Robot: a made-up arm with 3 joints.
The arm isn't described. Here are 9 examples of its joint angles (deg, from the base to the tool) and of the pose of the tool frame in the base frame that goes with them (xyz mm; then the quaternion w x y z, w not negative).
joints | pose
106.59 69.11 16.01 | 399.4 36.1 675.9 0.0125 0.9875 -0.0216 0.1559
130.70 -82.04 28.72 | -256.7 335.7 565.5 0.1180 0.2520 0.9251 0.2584
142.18 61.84 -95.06 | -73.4 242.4 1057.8 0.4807 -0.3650 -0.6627 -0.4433
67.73 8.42 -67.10 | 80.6 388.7 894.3 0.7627 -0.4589 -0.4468 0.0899
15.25 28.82 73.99 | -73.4 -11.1 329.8 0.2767 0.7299 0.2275 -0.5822
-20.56 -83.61 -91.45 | 297.0 -26.8 787.1 0.8632 0.4954 0.0807 -0.0541
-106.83 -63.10 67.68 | -76.4 457.7 718.1 0.6511 -0.2373 0.0918 0.7151
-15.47 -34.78 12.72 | -35.0 472.6 734.8 0.6978 -0.4800 -0.2378 0.4755
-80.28 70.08 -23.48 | -449.9 147.9 727.6 0.0835 -0.2236 0.3181 0.9175
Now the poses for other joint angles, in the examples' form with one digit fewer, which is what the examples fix.
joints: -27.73 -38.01 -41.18
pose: 205 354 801 0.940 -0.131 0.072 0.307
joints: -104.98 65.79 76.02
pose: -239 -192 973 0.188 -0.288 0.383 -0.858
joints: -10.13 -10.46 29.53
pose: -159 409 530 0.422 -0.629 -0.259 0.599
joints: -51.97 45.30 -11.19
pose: -368 259 557 0.284 -0.398 0.208 0.847
